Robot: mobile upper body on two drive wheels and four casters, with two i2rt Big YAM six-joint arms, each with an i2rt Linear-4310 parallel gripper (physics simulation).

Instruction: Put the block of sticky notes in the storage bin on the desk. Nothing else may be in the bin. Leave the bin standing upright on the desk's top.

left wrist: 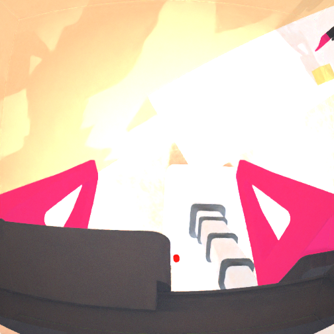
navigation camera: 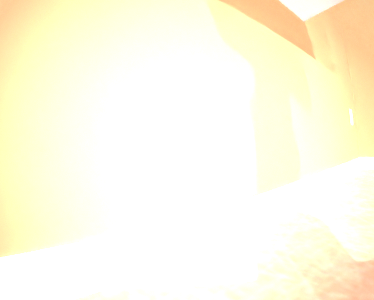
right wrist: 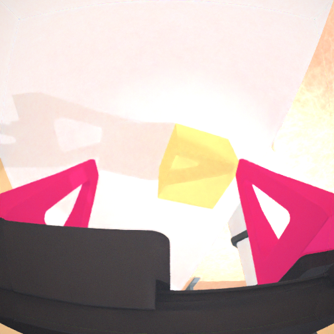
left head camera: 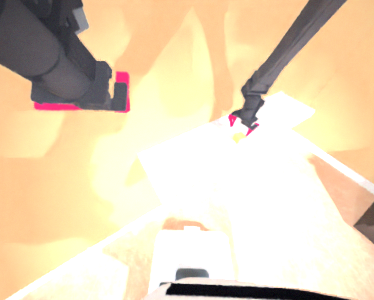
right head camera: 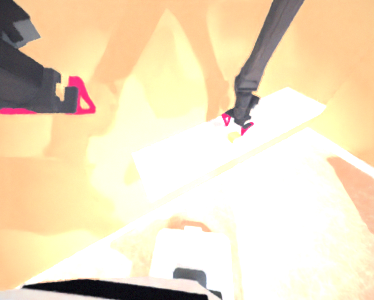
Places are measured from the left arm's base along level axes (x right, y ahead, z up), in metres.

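Where they show: left gripper, fingertip midpoint: (left head camera: pixel 105 107) (right head camera: pixel 73 110); right gripper, fingertip midpoint: (left head camera: pixel 238 131) (right head camera: pixel 234 130).
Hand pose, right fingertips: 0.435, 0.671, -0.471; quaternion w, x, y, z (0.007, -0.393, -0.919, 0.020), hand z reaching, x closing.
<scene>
After its pixels a point has its place, as x, y, z.
A yellow block (left head camera: pixel 239 137) {0.431, 0.628, -0.473} (right head camera: pixel 233 136) {0.429, 0.632, -0.473} (left wrist: pixel 322 74) (right wrist: pixel 197 170), the sticky notes, is on the white desk (left head camera: pixel 180 160) {0.137, 0.500, -0.510} (right head camera: pixel 175 162) {0.155, 0.489, -0.510}. My right gripper (left head camera: pixel 241 128) {0.435, 0.671, -0.471} (right head camera: pixel 236 126) {0.435, 0.671, -0.471} (right wrist: pixel 166 166) is open and empty above the desk. In the right wrist view the block appears between the fingertips, turned at an angle, its right corner at the right-hand fingertip. Whether they touch, I cannot tell. My left gripper (left wrist: pixel 166 167) is open and empty, away from the block, at the upper left of the head views. The storage bin cannot be made out; much of the desk is washed out white.
A white part of the robot's body (left head camera: pixel 192 250) {0.227, 0.199, -1.150} (right head camera: pixel 192 250) {0.232, 0.202, -1.150} shows at the bottom of the head views. Several grey-rimmed white pieces (left wrist: pixel 212 242) stand in a row in the left wrist view. A pale wall (navigation camera: pixel 280 140) {0.517, 0.925, -1.167} shows in the navigation camera. Strong glare hides edges.
</scene>
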